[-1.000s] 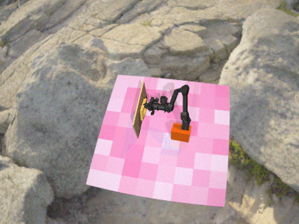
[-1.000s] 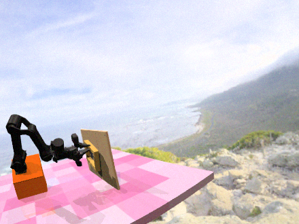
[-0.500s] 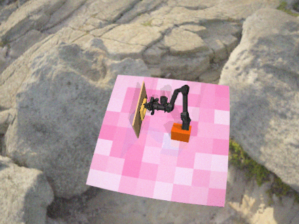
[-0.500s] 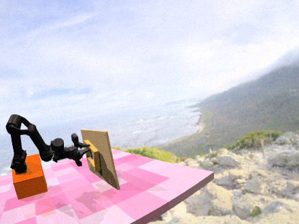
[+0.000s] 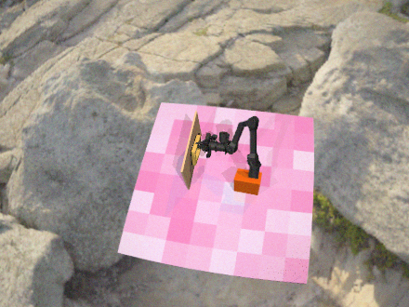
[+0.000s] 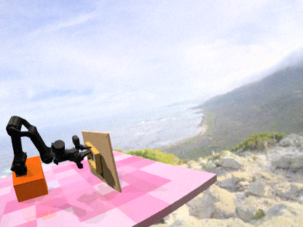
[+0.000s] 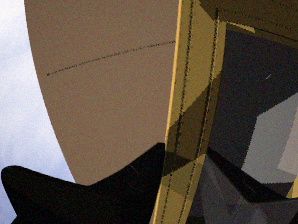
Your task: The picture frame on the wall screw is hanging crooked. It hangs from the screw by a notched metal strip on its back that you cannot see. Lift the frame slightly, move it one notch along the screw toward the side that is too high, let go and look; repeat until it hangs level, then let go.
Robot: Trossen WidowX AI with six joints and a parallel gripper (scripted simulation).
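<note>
My gripper tip is 50 mm above the picture frame, 20 mm to the right of it and 10 mm short of it. Round my gripper tip: brown wall board 60 mm below, 20 mm to the left, 20 mm ahead.
</note>
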